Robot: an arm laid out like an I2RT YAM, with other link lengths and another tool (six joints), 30 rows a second.
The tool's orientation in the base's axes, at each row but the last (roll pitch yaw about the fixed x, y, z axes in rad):
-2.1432, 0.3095, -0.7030
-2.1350, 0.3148, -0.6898
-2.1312, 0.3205, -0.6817
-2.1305, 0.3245, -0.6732
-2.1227, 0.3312, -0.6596
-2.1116, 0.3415, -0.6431
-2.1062, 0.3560, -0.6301
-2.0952, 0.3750, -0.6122
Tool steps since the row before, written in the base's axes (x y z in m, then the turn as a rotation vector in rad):
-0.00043, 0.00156, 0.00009, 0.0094, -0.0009, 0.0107
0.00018, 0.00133, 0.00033, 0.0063, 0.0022, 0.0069
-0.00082, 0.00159, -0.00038, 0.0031, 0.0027, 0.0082
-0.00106, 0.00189, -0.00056, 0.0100, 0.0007, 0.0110
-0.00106, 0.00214, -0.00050, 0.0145, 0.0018, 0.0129
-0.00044, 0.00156, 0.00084, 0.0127, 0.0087, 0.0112
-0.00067, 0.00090, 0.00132, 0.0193, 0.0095, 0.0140
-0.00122, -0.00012, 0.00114, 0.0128, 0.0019, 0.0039
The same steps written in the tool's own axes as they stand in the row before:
-0.00130, -0.00022, 0.00094, 0.0041, -0.0135, -0.0023
-0.00077, -0.00069, 0.00091, 0.0012, -0.0095, 0.0007
-0.00144, 0.00036, 0.00107, -0.0019, -0.0089, -0.0008
-0.00172, 0.00056, 0.00131, 0.0035, -0.0144, -0.0010
-0.00187, 0.00045, 0.00150, 0.0056, -0.0187, 0.0006
-0.00149, -0.00082, 0.00066, 0.0009, -0.0180, 0.0062
-0.00146, -0.00091, -0.00015, 0.0045, -0.0240, 0.0079
-0.00128, -0.00022, -0.00105, 0.0073, -0.0106, 0.0042

